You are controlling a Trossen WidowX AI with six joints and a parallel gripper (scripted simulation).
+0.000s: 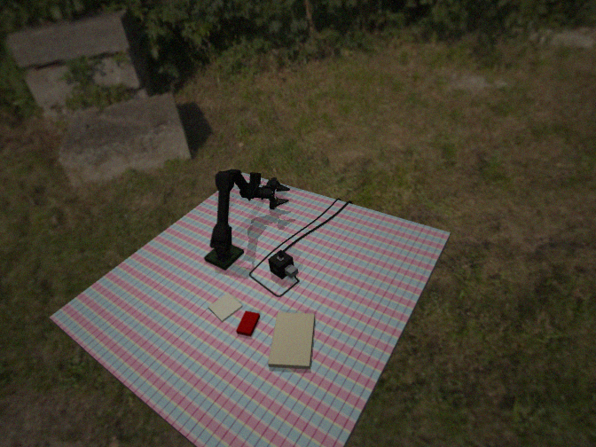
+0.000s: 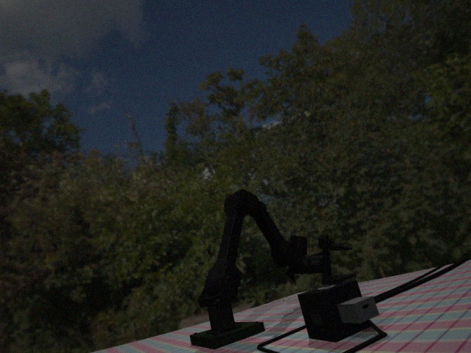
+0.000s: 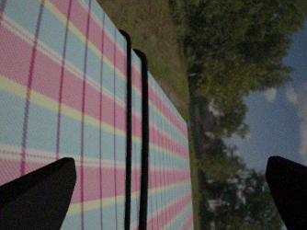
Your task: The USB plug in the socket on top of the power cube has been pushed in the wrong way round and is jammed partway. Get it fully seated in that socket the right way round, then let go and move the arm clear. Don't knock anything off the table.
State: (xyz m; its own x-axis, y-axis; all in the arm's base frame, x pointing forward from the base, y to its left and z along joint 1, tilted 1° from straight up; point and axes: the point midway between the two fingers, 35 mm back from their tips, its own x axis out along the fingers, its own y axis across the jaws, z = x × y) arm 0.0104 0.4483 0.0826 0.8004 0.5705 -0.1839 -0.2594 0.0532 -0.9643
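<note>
Now: gripper tip 38 cm to the left of the dark USB plug and 24 cm short of it. Also, from my gripper tip: red block 68 cm to the right, 31 cm ahead, 8 cm below; beige board 65 cm to the right, 49 cm ahead, 8 cm below.
</note>
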